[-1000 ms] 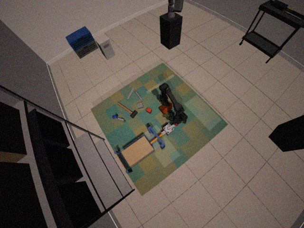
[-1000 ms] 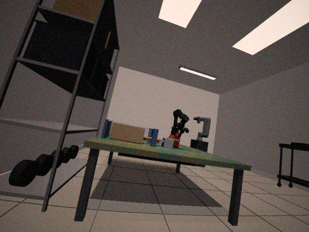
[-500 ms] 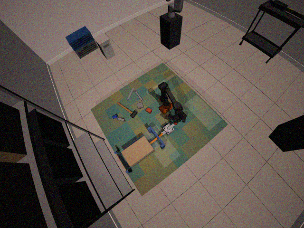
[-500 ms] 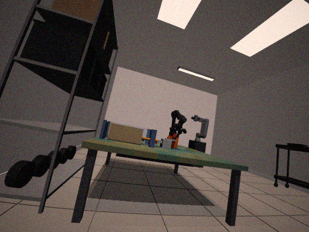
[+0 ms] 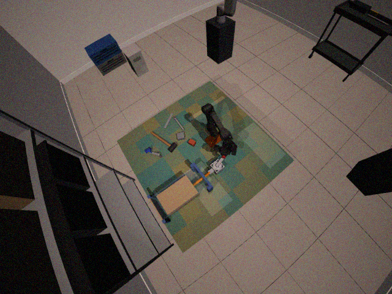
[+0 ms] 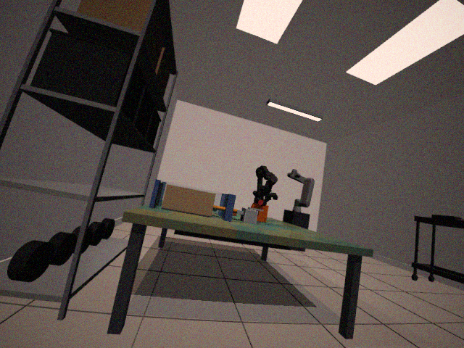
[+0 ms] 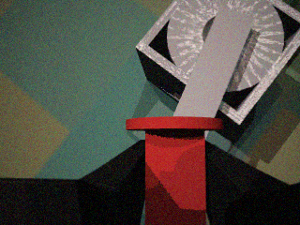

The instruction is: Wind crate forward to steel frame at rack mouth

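My gripper tip is 30 mm above the red-knobbed crank handle and 20 mm short of it. Also, from my gripper tip: red knob (10 mm to the right, 10 mm behind); winch (100 mm below, 70 mm ahead, 10 mm to the left); grey block (460 mm to the right, 170 mm ahead, 120 mm below).
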